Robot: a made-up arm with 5 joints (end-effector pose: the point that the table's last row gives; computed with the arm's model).
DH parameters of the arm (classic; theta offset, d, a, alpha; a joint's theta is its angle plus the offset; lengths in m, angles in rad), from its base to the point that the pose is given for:
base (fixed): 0 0.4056 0.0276 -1.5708
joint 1: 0 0.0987 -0.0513 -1.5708
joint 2: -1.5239 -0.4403 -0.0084 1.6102
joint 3: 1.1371 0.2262 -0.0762 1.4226
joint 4: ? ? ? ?
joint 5: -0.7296 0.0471 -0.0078 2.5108
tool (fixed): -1.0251 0.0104 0 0
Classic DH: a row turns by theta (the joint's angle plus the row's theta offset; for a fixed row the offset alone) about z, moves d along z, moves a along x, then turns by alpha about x.
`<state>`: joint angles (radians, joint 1 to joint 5).
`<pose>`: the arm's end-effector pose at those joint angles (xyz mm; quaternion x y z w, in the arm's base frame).
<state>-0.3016 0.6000 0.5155 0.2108 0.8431</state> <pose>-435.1 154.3 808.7 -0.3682 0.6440 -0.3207 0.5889</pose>
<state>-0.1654 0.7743 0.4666 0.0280 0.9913</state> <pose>-360.2 197.1 855.9 -0.3599 0.6625 -0.4037 0.5184</pose>
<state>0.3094 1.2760 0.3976 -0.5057 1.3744</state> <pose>-39.7 292.6 930.3 -0.4009 0.6621 -0.6195 0.1304</pose>
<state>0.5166 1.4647 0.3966 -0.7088 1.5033</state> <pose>103.6 312.3 908.0 0.4409 -0.6032 0.6617 0.0625</pose>
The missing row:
joint 4: 0.081 -0.1224 0.0322 -1.4487
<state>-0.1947 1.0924 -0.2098 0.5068 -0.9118</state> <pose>-352.9 263.9 771.1 0.6464 0.2046 0.0697 0.7317</pose>
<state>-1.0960 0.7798 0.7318 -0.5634 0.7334</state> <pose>-563.2 195.0 389.7 -0.0798 0.1234 -0.6729 0.7250</pose>
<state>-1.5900 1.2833 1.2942 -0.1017 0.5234</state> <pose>-542.4 322.3 241.5 0.1351 0.3813 -0.5820 0.7054</pose>
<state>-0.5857 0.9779 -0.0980 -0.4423 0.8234</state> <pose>-443.0 235.3 604.7 0.1032 0.2812 -0.5276 0.7949</pose>
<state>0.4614 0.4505 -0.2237 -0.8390 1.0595</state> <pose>-59.3 103.5 902.9 -0.2410 0.5430 -0.4700 0.6528</pose>
